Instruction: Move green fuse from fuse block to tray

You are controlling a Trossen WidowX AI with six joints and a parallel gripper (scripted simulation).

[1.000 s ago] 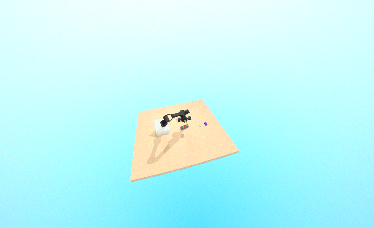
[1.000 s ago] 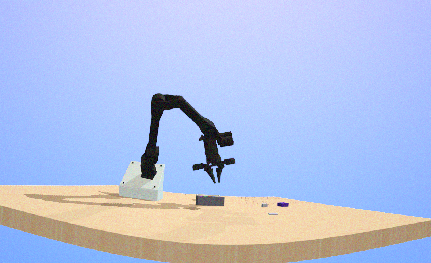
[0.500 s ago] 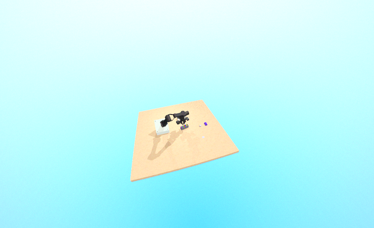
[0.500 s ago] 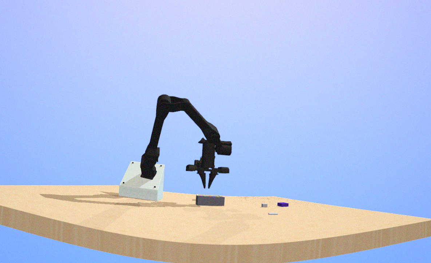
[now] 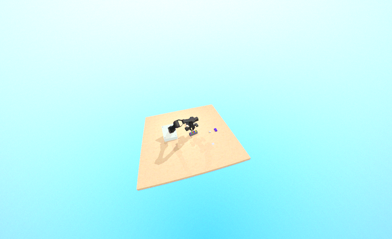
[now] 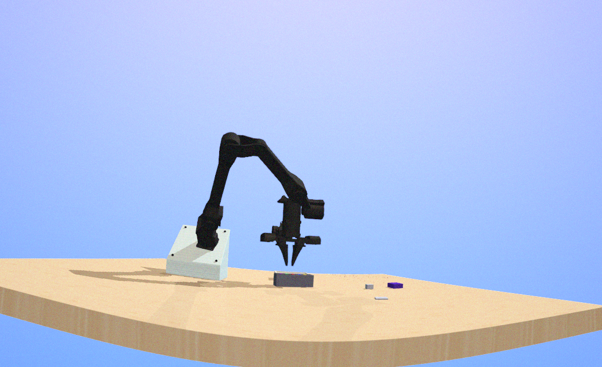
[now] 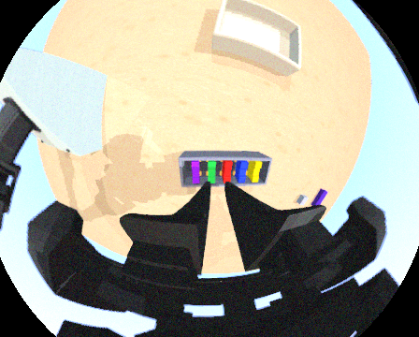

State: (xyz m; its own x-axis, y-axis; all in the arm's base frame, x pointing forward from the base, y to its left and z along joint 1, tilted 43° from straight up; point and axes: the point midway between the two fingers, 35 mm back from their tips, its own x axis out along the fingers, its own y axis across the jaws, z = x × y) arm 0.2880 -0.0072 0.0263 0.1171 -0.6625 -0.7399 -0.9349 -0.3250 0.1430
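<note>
The green fuse is 40 mm below my gripper tip. Round my gripper tip: pale square tray (10 mm behind, 230 mm to the left, 60 mm below); grey cube (260 mm ahead, 60 mm below); flat grey piece (250 mm ahead, 230 mm to the right, 70 mm below).
</note>
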